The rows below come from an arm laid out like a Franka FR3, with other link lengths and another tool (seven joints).
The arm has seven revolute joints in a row. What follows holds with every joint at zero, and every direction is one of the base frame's. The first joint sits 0.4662 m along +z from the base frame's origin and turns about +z. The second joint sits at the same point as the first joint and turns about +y. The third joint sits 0.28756 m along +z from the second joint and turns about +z. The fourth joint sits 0.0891 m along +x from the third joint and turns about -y. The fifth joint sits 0.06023 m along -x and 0.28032 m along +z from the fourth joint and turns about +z. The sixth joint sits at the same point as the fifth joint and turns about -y. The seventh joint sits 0.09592 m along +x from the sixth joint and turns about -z. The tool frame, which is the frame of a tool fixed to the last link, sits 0.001 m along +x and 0.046 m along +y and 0.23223 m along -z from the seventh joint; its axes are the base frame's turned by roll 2.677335, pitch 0 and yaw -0.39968 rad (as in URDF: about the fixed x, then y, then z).
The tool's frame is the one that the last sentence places.
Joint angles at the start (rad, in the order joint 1, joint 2, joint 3, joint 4, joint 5, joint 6, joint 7):
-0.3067, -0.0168, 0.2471, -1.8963, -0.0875, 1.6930, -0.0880
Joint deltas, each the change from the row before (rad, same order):
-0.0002, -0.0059, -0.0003, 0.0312, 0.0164, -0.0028, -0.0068
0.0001, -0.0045, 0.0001, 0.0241, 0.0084, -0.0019, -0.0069
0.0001, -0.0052, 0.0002, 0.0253, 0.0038, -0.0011, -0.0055
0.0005, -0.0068, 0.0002, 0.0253, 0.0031, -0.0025, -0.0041
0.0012, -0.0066, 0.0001, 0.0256, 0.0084, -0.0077, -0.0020
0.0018, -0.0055, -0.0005, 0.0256, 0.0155, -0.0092, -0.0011
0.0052, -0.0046, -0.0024, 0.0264, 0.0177, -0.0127, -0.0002
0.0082, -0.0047, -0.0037, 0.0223, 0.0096, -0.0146, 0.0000
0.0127, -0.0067, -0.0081, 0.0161, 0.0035, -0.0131, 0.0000
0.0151, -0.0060, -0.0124, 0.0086, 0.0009, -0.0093, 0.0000
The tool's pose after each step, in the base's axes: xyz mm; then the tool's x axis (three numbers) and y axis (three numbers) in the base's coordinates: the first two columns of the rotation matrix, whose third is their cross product. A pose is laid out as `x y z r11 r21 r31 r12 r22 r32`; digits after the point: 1 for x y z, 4 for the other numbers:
425.4 4.8 491.9 0.9291 -0.3485 -0.1234 -0.2300 -0.8061 0.5453
430.9 6.4 502.2 0.9338 -0.3433 -0.1009 -0.2403 -0.8107 0.5339
436.5 7.1 513.3 0.9380 -0.3385 -0.0742 -0.2516 -0.8126 0.5258
441.4 8.0 525.1 0.9412 -0.3345 -0.0467 -0.2634 -0.8136 0.5183
445.0 10.4 536.9 0.9427 -0.3327 -0.0254 -0.2746 -0.8168 0.5074
448.2 14.4 548.5 0.9431 -0.3323 -0.0084 -0.2857 -0.8232 0.4906
450.4 19.7 559.8 0.9435 -0.3313 0.0044 -0.2940 -0.8310 0.4722
450.9 24.0 569.3 0.9446 -0.3278 0.0138 -0.2968 -0.8359 0.4618
450.1 27.1 577.2 0.9459 -0.3237 0.0224 -0.2976 -0.8381 0.4572
448.8 28.7 582.3 0.9466 -0.3211 0.0274 -0.2978 -0.8390 0.4555

